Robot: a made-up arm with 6 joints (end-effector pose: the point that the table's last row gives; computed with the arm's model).
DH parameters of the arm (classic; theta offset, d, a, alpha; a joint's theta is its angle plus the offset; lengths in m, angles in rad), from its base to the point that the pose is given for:
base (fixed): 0.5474 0 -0.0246 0
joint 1: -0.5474 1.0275 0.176 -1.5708
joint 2: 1.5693 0 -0.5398 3.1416
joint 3: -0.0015 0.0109 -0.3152 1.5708
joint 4: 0 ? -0.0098 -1.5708
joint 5: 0 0.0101 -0.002 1.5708
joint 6: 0.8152 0 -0.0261 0
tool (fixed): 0.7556 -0.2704 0 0
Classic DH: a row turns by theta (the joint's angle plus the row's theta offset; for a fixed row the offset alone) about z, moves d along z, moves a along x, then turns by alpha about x.
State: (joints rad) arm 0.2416 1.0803 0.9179 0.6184 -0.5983 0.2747
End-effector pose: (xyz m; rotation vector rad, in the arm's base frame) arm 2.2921 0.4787 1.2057 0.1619 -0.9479 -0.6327
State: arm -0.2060 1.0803 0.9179 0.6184 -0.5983 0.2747
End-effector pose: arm 2.2770 -0.5708 1.2057 -0.0542 -0.9916 -1.0437
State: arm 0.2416 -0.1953 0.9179 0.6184 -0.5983 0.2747
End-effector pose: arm 0.6205 0.0668 3.1723 0.8939 -2.0263 -0.6564
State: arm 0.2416 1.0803 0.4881 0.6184 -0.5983 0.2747
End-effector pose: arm 2.1099 0.4338 0.4994 -0.0616 -0.5751 -0.5870
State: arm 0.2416 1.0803 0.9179 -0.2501 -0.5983 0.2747
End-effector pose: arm 2.2643 0.5854 1.1965 0.7580 -0.4535 -1.1275
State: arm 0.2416 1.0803 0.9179 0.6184 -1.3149 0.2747
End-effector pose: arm 2.1503 0.3737 1.1355 -0.3849 -0.5026 -0.8922
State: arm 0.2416 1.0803 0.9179 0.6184 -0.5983 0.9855
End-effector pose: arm 2.2819 0.4692 1.1941 -0.1748 -0.9278 0.0237
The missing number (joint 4, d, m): -1.4703
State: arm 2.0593 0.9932 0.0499 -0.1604 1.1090 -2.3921
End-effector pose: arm -0.8890 1.8058 0.3646 0.3115 1.9854 -1.5046
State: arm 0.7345 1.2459 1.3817 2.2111 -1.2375 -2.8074
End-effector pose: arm 1.7073 1.2920 1.8969 -2.4738 1.2521 1.3765
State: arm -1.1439 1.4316 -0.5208 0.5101 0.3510 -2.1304
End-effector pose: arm 0.1839 -0.4335 -0.6541 -0.0278 -0.2129 1.9096
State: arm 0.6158 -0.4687 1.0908 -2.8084 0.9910 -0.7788
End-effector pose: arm -0.0744 -0.1541 3.1044 -0.5582 -2.1353 0.6219
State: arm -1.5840 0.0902 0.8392 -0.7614 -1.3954 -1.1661
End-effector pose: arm 0.1112 -1.2874 2.7039 -1.3425 0.3913 1.9177
